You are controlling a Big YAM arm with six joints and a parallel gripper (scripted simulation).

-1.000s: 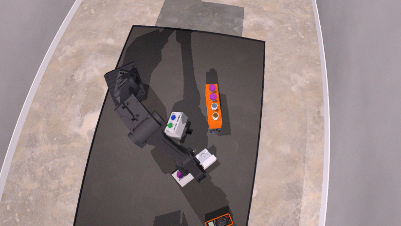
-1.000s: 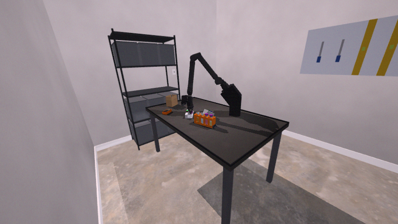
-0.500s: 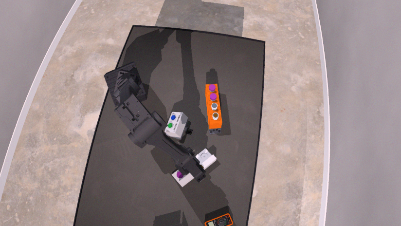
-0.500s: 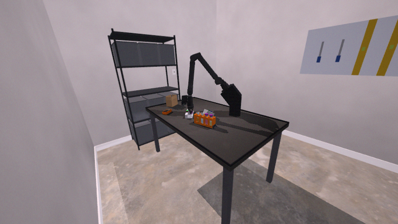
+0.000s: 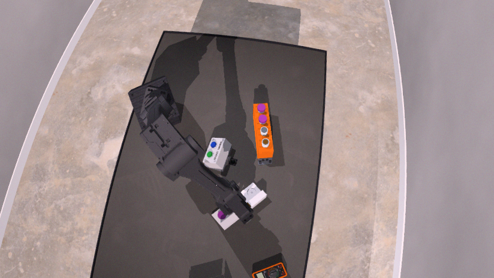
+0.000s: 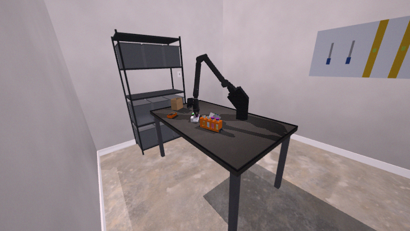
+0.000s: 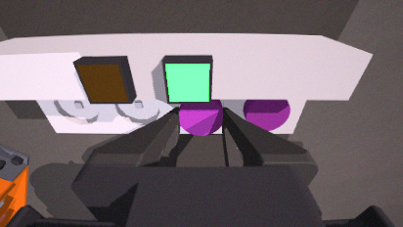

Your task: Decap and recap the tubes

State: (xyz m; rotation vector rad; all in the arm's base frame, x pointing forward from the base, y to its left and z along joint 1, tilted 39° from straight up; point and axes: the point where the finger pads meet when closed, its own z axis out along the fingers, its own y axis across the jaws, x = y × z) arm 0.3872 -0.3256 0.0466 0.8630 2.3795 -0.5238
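Right now my hand is 4 cm past the cap, 4 cm to the left of it and 1 cm above it. The rest, counted from my hand: green key: 10 cm behind, 20 cm to the left, 4 cm above; then blue key: 9 cm behind, 25 cm to the left, 4 cm above; then key housing: 8 cm behind, 22 cm to the left, 3 cm above.
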